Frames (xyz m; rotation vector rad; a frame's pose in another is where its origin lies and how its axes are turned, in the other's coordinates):
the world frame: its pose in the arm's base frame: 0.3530 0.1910 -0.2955 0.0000 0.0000 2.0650
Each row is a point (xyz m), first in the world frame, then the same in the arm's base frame.
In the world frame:
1: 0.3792 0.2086 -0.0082
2: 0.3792 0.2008 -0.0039
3: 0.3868 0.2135 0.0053
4: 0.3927 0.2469 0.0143
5: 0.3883 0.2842 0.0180
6: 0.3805 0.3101 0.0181
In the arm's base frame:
1: -0.0105 0.4259 -0.3037
2: -0.0036 0.4296 -0.2994
3: -0.0184 0.4302 -0.2902
4: -0.0506 0.4196 -0.2812
5: -0.0814 0.3980 -0.2775
6: -0.1005 0.3789 -0.2774

